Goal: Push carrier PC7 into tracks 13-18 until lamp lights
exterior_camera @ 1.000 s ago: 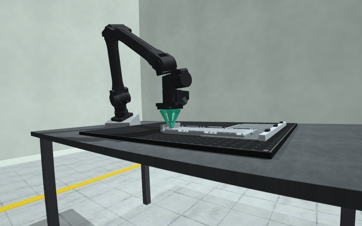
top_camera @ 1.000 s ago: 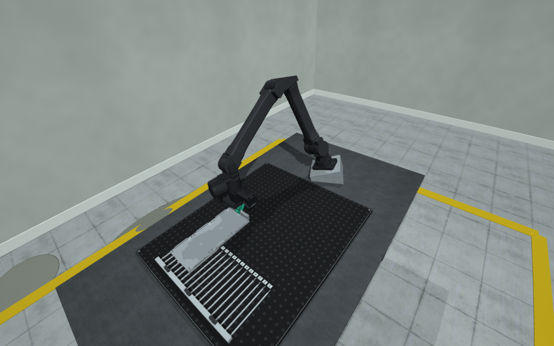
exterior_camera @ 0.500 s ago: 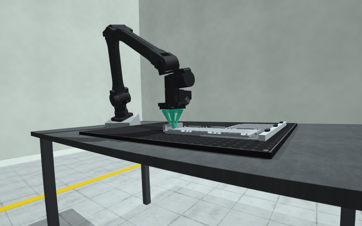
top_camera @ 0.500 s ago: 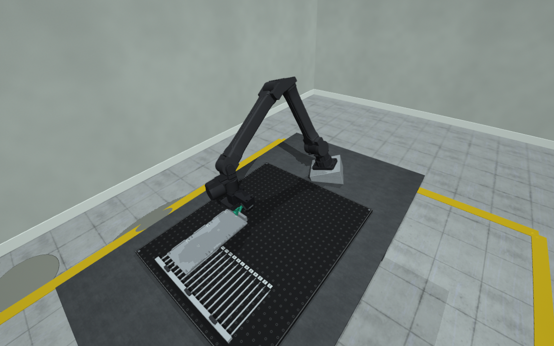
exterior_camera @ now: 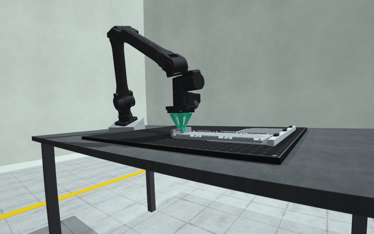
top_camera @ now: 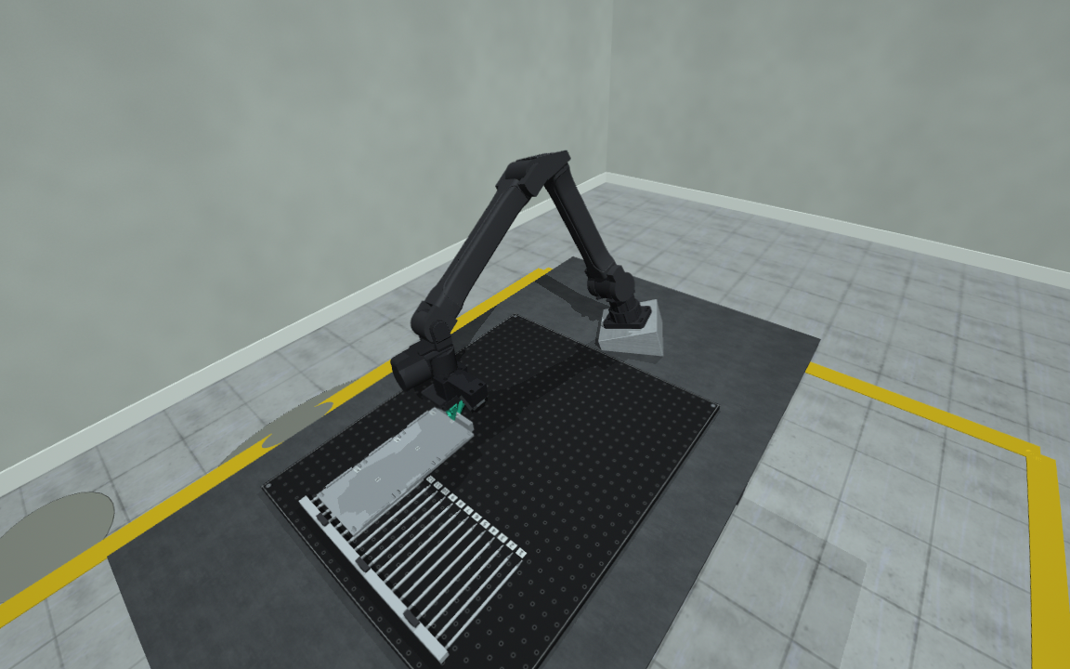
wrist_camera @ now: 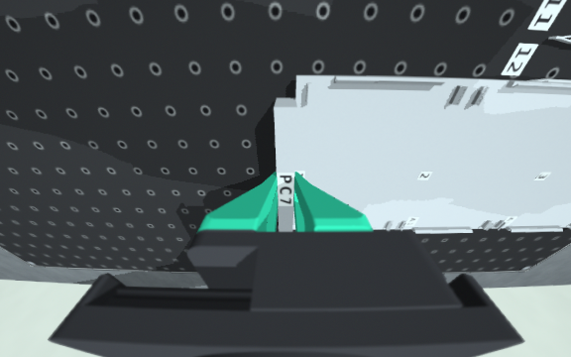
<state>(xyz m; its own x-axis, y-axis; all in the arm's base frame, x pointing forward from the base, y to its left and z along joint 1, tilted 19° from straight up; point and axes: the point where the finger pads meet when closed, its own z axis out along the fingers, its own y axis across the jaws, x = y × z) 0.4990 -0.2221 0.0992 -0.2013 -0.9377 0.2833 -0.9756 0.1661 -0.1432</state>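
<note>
Now: hand 160 mm short of the carrier PC7, 30 mm to the left of it and 10 mm above it.
</note>
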